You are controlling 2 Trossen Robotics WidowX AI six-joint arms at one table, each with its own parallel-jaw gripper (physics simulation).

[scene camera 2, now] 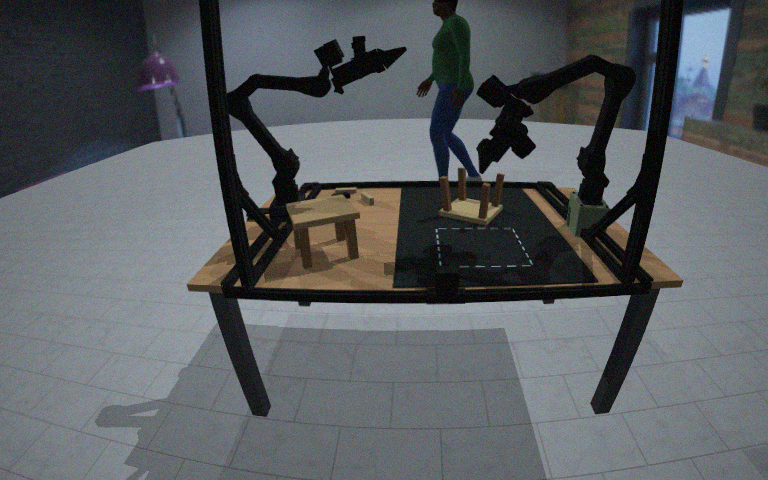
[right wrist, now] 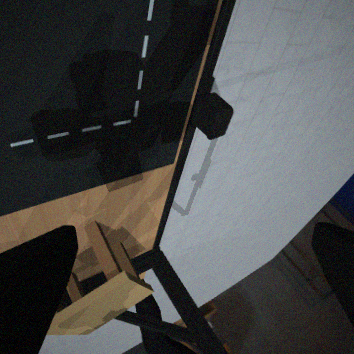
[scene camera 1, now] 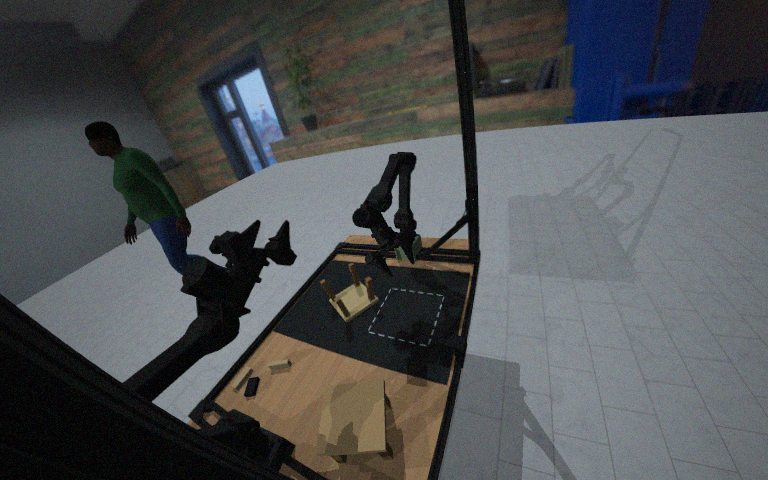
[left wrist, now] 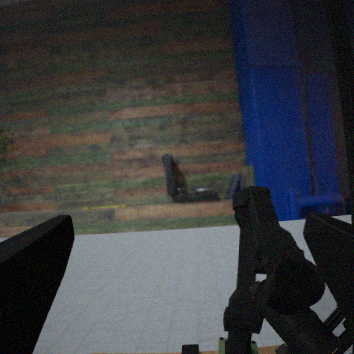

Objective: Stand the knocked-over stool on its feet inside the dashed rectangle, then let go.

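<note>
The knocked-over stool [scene camera 1: 356, 301] [scene camera 2: 468, 213] lies upside down on the dark mat, its pale seat flat and its four brown legs pointing up. It is outside the dashed rectangle [scene camera 1: 390, 289] [scene camera 2: 513, 229] [right wrist: 145, 46], beyond its far edge in scene camera 2. My right gripper [scene camera 1: 401, 268] [scene camera 2: 501, 163] [right wrist: 196, 236] is open and empty, raised above the mat near the stool, apart from its legs. My left gripper [scene camera 1: 272, 223] [scene camera 2: 403, 50] [left wrist: 191, 225] is open and empty, high up and away from the stool. The knocked-over stool does not show in either wrist view.
A larger stool [scene camera 1: 359, 416] [scene camera 2: 322, 210] [right wrist: 100, 306] stands upright on the wooden table's left part in scene camera 2. Small pale blocks [scene camera 1: 279, 366] [scene camera 2: 367, 198] and a dark block [scene camera 1: 252, 387] lie behind it. A green block [scene camera 2: 577, 215] is at the right arm's base.
</note>
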